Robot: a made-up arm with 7 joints. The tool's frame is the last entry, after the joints. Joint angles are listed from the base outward.
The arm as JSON. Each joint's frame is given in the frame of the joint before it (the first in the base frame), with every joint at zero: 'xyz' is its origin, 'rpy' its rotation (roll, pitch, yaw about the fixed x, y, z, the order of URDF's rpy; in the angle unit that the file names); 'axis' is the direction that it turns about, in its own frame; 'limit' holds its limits. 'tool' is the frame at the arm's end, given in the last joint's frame.
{
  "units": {
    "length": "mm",
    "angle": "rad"
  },
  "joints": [
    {
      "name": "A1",
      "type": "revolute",
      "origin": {
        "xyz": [
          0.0,
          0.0,
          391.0
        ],
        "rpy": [
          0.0,
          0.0,
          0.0
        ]
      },
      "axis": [
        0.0,
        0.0,
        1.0
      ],
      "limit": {
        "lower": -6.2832,
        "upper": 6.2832
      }
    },
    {
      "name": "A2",
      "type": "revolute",
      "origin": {
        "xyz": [
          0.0,
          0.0,
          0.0
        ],
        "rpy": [
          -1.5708,
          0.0,
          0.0
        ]
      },
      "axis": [
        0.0,
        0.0,
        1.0
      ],
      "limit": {
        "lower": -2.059,
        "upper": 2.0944
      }
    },
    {
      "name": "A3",
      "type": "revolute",
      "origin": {
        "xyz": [
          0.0,
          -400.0,
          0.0
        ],
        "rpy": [
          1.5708,
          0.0,
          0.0
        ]
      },
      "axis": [
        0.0,
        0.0,
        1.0
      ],
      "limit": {
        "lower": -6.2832,
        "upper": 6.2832
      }
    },
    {
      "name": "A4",
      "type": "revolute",
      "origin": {
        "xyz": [
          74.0,
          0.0,
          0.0
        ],
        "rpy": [
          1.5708,
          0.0,
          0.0
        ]
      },
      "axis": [
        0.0,
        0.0,
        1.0
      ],
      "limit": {
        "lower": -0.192,
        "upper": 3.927
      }
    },
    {
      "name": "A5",
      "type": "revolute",
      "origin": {
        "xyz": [
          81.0,
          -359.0,
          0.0
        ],
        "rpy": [
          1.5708,
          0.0,
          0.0
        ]
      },
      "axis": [
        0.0,
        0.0,
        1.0
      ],
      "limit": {
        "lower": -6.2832,
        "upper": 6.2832
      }
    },
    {
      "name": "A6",
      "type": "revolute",
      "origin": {
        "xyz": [
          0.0,
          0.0,
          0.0
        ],
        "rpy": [
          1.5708,
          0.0,
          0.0
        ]
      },
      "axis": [
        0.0,
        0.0,
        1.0
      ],
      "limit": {
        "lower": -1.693,
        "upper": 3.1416
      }
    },
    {
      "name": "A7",
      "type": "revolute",
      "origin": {
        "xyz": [
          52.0,
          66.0,
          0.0
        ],
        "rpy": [
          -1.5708,
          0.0,
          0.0
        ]
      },
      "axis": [
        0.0,
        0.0,
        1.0
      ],
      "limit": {
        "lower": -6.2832,
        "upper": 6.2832
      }
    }
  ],
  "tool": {
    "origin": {
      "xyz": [
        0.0,
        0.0,
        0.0
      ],
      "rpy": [
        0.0,
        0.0,
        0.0
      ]
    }
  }
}
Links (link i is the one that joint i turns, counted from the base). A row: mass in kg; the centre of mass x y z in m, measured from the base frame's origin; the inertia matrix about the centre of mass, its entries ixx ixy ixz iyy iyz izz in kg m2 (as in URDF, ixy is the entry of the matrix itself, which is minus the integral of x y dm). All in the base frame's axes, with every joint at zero. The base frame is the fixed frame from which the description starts. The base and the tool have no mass.
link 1: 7.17; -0.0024 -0.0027 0.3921; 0.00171 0 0 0.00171 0 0.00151
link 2: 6.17; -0.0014 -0.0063 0.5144; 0.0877 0 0 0.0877 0 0.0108
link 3: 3.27; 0.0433 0.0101 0.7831; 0.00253 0 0 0.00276 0 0.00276
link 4: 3.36; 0.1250 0.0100 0.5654; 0.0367 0 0.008 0.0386 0 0.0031
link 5: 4.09; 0.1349 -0.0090 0.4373; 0.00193 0 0 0.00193 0 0.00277
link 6: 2.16; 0.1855 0.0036 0.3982; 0.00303 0 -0.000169 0.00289 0 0.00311
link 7: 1.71; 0.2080 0.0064 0.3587; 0.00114 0 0 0.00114 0 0.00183
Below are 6 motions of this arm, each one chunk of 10 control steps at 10 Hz.
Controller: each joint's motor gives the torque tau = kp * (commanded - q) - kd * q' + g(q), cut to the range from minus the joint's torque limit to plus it. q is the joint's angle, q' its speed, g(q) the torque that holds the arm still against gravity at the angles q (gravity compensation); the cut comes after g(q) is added. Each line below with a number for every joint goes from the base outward.
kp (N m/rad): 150 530 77 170 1.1 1.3 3.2
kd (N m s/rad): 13 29 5.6 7.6 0.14 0.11 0.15
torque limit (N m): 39 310 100 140 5.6 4.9 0.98
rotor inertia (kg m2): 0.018 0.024 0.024 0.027 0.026 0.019 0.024
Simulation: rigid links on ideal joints. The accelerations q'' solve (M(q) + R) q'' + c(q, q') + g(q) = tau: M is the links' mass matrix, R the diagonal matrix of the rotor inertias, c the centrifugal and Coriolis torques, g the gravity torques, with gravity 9.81 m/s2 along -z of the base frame. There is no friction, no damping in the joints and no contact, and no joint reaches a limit. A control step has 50 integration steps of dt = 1/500 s. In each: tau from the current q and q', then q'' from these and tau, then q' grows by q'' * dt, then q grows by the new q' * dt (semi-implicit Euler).
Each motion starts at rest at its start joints. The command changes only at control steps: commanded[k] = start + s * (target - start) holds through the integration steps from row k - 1 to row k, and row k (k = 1, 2, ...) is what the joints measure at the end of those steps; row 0 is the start. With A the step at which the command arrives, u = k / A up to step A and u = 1 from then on. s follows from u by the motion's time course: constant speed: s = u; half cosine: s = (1 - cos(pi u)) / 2; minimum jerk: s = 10 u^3 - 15 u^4 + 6 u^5; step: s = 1 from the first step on.
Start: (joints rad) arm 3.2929 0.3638 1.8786 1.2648 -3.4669 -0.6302 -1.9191
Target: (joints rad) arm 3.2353 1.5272 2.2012 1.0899 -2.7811 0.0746 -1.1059
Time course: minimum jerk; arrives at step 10
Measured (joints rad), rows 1 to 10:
1: 3.2942 0.3721 1.8839 1.2626 -3.4691 -0.6261 -1.9156
2: 3.3008 0.4215 1.9137 1.2496 -3.4772 -0.5992 -1.8913
3: 3.3121 0.5325 1.9731 1.2229 -3.4730 -0.5279 -1.8226
4: 3.3222 0.7023 2.0489 1.1882 -3.4248 -0.4018 -1.7000
5: 3.3220 0.9105 2.1229 1.1569 -3.3081 -0.2358 -1.5376
6: 3.3031 1.1269 2.1788 1.1394 -3.1234 -0.0657 -1.3652
7: 3.2630 1.3197 2.2028 1.1385 -2.9018 0.0810 -1.2157
8: 3.2098 1.4620 2.1898 1.1469 -2.6903 0.2056 -1.1153
9: 3.1620 1.5384 2.1518 1.1531 -2.5311 0.3244 -1.0750
10: 3.1408 1.5565 2.1173 1.1484 -2.4529 0.4486 -1.0835

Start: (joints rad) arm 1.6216 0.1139 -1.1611 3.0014 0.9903 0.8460 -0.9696
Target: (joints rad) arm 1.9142 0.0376 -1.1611 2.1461 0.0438 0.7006 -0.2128
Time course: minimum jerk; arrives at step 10
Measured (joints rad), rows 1 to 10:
1: 1.6241 0.1131 -1.1607 2.9973 0.9918 0.8440 -0.9665
2: 1.6383 0.1081 -1.1587 2.9693 1.0006 0.8291 -0.9438
3: 1.6661 0.0967 -1.1575 2.8934 1.0126 0.7821 -0.8758
4: 1.7031 0.0809 -1.1610 2.7625 0.9957 0.6910 -0.7519
5: 1.7442 0.0659 -1.1711 2.5918 0.9068 0.5712 -0.5893
6: 1.7859 0.0549 -1.1846 2.4115 0.7318 0.4783 -0.4248
7: 1.8257 0.0481 -1.1939 2.2575 0.4992 0.4895 -0.2945
8: 1.8612 0.0446 -1.1916 2.1575 0.2513 0.6433 -0.2172
9: 1.8897 0.0451 -1.1762 2.1158 0.0335 0.8924 -0.1919
10: 1.9095 0.0481 -1.1546 2.1162 -0.1017 1.1219 -0.2036

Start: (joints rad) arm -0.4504 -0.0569 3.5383 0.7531 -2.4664 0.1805 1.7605
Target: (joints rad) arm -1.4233 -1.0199 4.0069 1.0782 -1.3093 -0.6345 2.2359
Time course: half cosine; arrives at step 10
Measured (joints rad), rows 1 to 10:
1: -0.4640 -0.0738 3.5532 0.7633 -2.4665 0.1582 1.7657
2: -0.5077 -0.1332 3.5988 0.7941 -2.4573 0.0873 1.7892
3: -0.5837 -0.2380 3.6699 0.8372 -2.4168 -0.0221 1.8398
4: -0.6890 -0.3745 3.7525 0.8798 -2.3282 -0.1491 1.9122
5: -0.8177 -0.5269 3.8317 0.9205 -2.1922 -0.2812 1.9935
6: -0.9617 -0.6795 3.8970 0.9650 -2.0201 -0.4007 2.0728
7: -1.1104 -0.8166 3.9427 1.0152 -1.8173 -0.4845 2.1439
8: -1.2519 -0.9249 3.9656 1.0634 -1.5823 -0.5251 2.2023
9: -1.3725 -0.9954 3.9617 1.0978 -1.3207 -0.5424 2.2425
10: -1.4567 -1.0226 3.9278 1.1097 -1.0539 -0.5645 2.2600

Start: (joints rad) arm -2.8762 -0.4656 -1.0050 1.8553 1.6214 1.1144 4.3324
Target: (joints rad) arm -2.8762 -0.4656 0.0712 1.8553 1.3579 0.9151 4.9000
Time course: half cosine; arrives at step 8
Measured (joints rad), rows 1 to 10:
1: -2.8792 -0.4687 -0.9917 1.8525 1.6147 1.0914 4.3425
2: -2.8879 -0.4764 -0.9394 1.8487 1.5852 0.9969 4.3868
3: -2.8978 -0.4838 -0.8295 1.8504 1.5268 0.8028 4.4789
4: -2.9009 -0.4844 -0.6576 1.8567 1.4550 0.5412 4.6052
5: -2.8938 -0.4740 -0.4358 1.8593 1.3903 0.3219 4.7362
6: -2.8816 -0.4550 -0.1935 1.8500 1.3476 0.2915 4.8439
7: -2.8709 -0.4365 0.0256 1.8291 1.3403 0.5337 4.9105
8: -2.8626 -0.4296 0.1793 1.8082 1.3568 0.9985 4.9301
9: -2.8558 -0.4401 0.2530 1.8066 1.3458 1.4961 4.9158
10: -2.8526 -0.4632 0.2511 1.8344 1.3188 1.8262 4.8938

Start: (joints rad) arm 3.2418 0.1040 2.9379 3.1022 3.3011 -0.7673 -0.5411
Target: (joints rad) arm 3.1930 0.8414 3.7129 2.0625 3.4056 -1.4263 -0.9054
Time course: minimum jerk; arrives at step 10
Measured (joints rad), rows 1 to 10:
1: 3.2416 0.1088 2.9429 3.0922 3.3009 -0.7693 -0.5428
2: 3.2405 0.1372 2.9722 3.0351 3.2977 -0.7813 -0.5541
3: 3.2377 0.2017 3.0390 2.9166 3.2784 -0.8059 -0.5848
4: 3.2326 0.3031 3.1415 2.7493 3.2274 -0.8374 -0.6386
5: 3.2268 0.4327 3.2589 2.5604 3.1582 -0.8734 -0.7107
6: 3.2200 0.5736 3.3865 2.3814 3.0974 -0.9256 -0.7890
7: 3.2124 0.7044 3.5238 2.2389 3.0784 -1.0153 -0.8584
8: 3.2036 0.8046 3.6626 2.1452 3.1357 -1.1588 -0.9065
9: 3.1926 0.8622 3.7821 2.0971 3.2929 -1.3489 -0.9279
10: 3.1812 0.8805 3.8524 2.0806 3.5296 -1.5332 -0.9257

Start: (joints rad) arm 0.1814 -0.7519 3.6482 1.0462 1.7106 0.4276 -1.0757
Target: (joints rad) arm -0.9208 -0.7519 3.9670 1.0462 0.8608 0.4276 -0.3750
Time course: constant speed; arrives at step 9
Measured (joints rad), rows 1 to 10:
1: 0.1245 -0.7573 3.7078 1.0366 1.6941 0.4356 -1.0385
2: 0.0334 -0.7561 3.7752 1.0272 1.6488 0.5102 -0.9474
3: -0.0784 -0.7529 3.8277 1.0332 1.5705 0.6379 -0.8384
4: -0.2050 -0.7500 3.8630 1.0497 1.4721 0.7674 -0.7455
5: -0.3419 -0.7478 3.8847 1.0637 1.3788 0.8367 -0.6743
6: -0.4826 -0.7476 3.8968 1.0691 1.2999 0.8059 -0.6095
7: -0.6216 -0.7500 3.9038 1.0678 1.2214 0.6743 -0.5356
8: -0.7568 -0.7534 3.9114 1.0633 1.1247 0.4790 -0.4508
9: -0.8891 -0.7557 3.9247 1.0591 1.0070 0.2819 -0.3637
10: -0.9656 -0.7496 3.8929 1.0694 0.8948 0.1172 -0.3204

